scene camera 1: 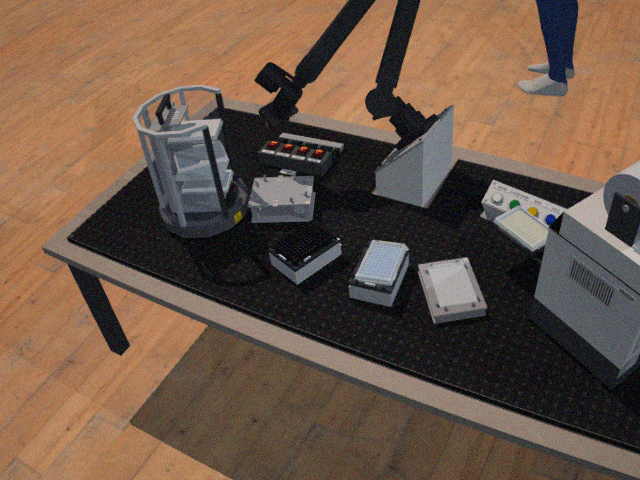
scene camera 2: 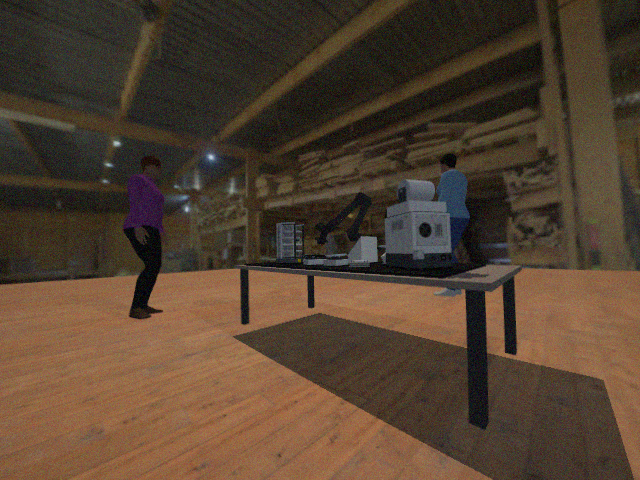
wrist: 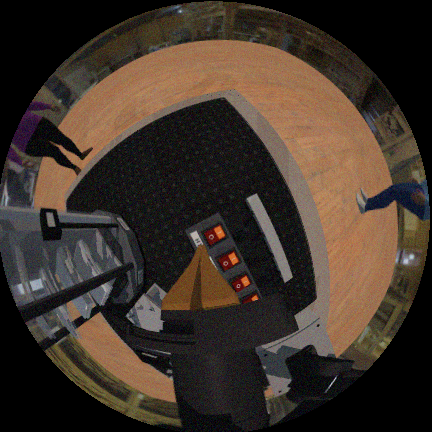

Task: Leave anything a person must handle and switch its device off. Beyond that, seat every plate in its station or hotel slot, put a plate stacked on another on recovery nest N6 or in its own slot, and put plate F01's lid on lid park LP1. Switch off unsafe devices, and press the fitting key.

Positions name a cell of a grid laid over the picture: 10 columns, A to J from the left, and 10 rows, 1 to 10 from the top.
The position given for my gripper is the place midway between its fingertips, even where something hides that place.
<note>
My gripper (wrist: E6) is shut and holds nothing. Further things: a black plate (scene camera 1: E5), a plate hotel (wrist: B6) and a button panel (scene camera 1: H5).
</note>
